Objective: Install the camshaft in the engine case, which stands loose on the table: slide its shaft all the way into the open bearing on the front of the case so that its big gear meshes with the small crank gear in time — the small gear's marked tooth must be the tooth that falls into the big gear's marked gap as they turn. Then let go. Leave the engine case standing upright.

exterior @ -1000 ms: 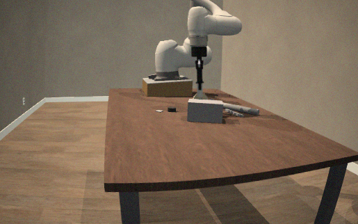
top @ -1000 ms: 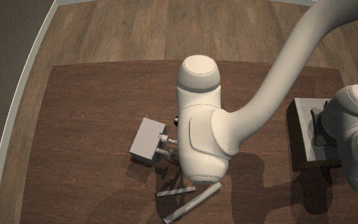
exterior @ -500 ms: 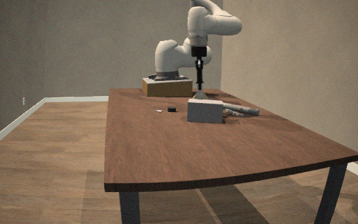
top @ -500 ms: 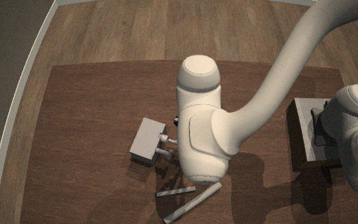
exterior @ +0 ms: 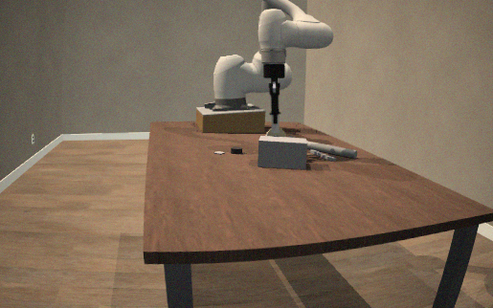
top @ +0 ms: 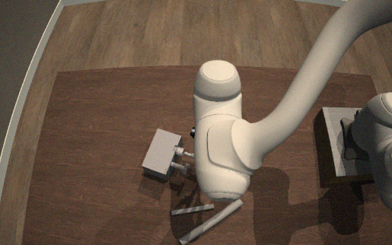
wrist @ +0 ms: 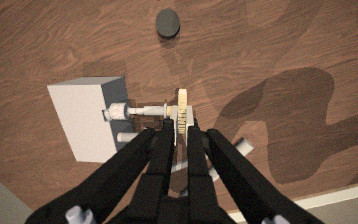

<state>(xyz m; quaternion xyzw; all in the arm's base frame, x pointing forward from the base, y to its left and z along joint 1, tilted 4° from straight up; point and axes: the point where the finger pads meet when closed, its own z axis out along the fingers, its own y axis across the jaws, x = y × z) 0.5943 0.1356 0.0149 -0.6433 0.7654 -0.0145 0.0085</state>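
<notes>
The camshaft is 5 cm below my hand and 4 cm ahead of it. From my hand the other things lie so: flat grey bar: 18 cm to the left, 10 cm below, 3 cm ahead; then black disc: 13 cm to the right, 10 cm below; then small crank gear: 7 cm ahead, 5 cm to the left, 5 cm below.
</notes>
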